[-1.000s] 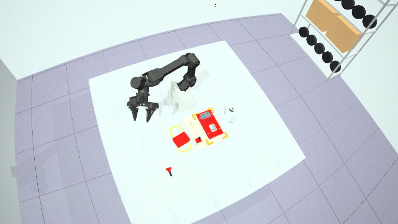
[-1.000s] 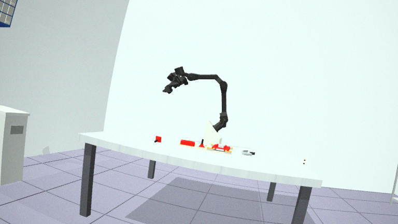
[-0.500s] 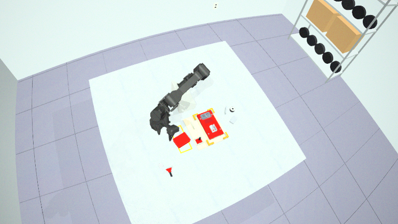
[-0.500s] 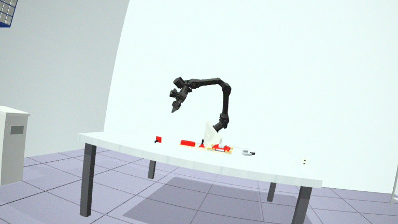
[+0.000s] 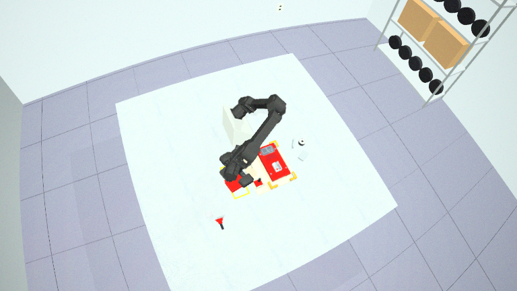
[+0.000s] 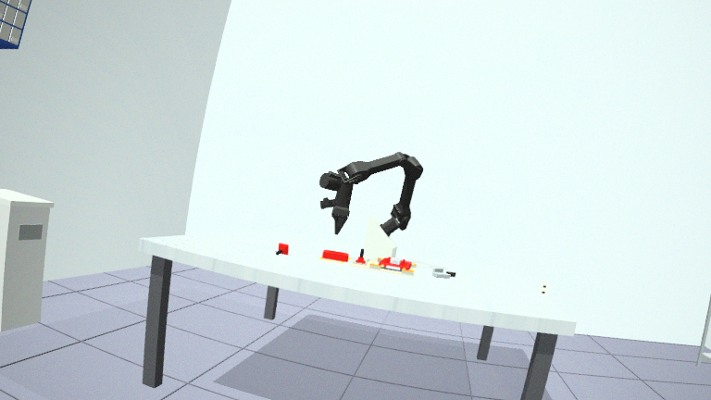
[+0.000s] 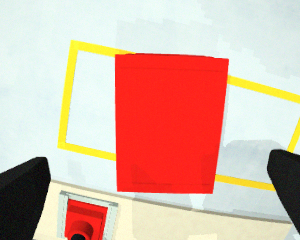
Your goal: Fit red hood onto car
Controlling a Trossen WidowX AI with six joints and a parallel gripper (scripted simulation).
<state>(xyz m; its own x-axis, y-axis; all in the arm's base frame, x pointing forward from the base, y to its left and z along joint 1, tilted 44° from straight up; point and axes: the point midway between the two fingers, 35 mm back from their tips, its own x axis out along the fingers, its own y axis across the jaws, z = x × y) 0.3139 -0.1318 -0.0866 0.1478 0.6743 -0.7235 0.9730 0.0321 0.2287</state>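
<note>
Now: gripper tip 1 cm past the red hood, 1 cm to the right of it and 8 cm above it.
</note>
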